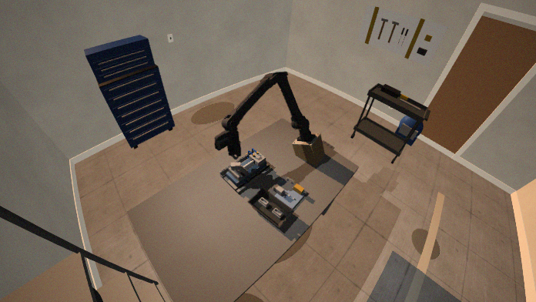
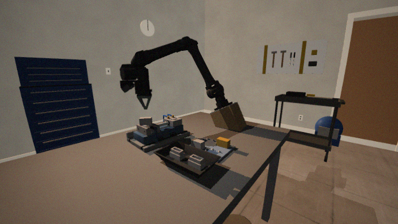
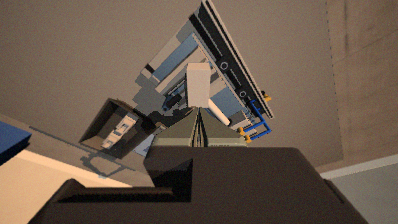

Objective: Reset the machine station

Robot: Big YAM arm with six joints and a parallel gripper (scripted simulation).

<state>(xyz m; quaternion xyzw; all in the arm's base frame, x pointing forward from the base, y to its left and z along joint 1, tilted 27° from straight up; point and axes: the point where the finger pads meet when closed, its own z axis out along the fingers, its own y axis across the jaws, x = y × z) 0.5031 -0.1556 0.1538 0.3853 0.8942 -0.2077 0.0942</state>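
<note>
My hand is 15 cm above the vise, 7 cm past it and 2 cm to the right of it. Round my hand: yellow brass blank 37 cm to the left, 16 cm below, 16 cm behind.
</note>
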